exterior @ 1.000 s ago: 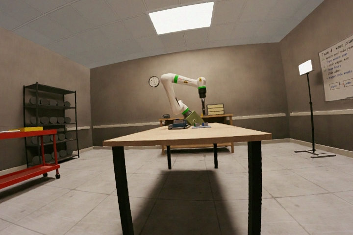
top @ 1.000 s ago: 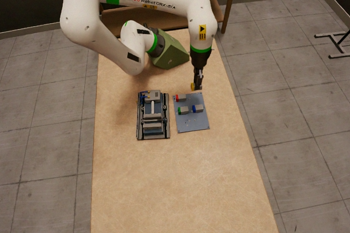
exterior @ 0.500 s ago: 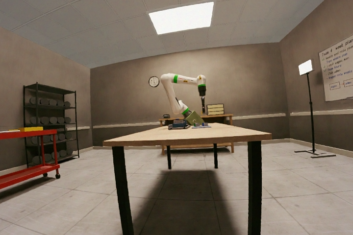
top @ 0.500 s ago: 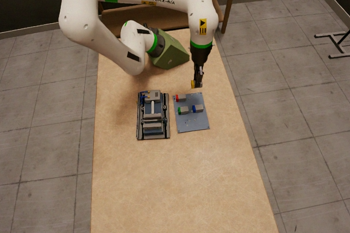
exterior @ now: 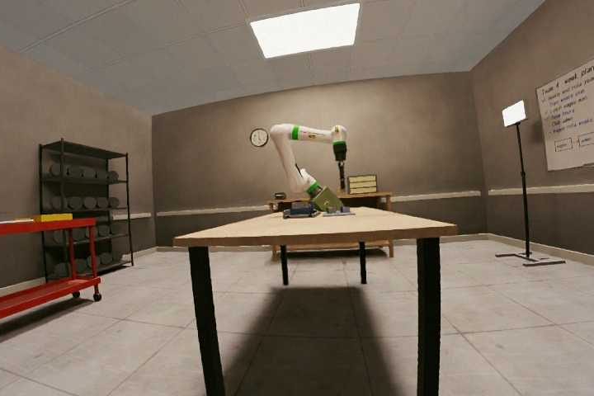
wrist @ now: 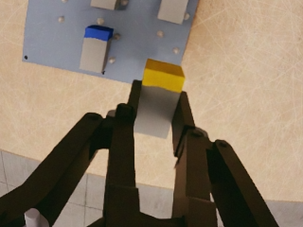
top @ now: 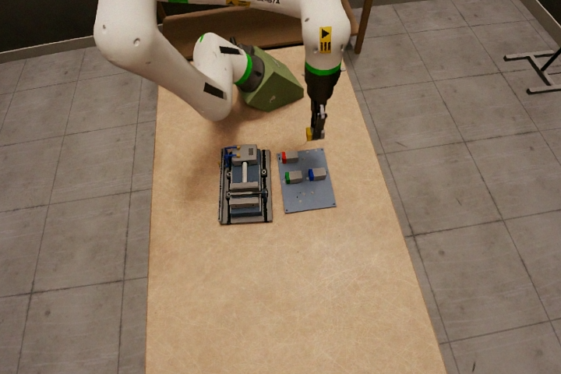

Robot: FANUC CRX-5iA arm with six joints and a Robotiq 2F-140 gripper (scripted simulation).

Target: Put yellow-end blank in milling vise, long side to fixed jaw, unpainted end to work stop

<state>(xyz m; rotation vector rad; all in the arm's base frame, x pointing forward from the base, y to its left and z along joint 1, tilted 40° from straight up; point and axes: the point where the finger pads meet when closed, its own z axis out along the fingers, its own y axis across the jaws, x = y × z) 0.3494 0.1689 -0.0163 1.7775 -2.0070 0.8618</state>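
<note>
Right now my hand is 300 mm to the left of the fixed jaw, 140 mm short of it and 120 mm above it. From my hand the other things lie so: green-ended blank (170 mm below, 100 mm to the right, 70 mm ahead); then blue-ended blank (170 mm below, 90 mm ahead, 20 mm to the right); then red-ended blank (170 mm below, 90 mm to the right, 20 mm behind).
</note>
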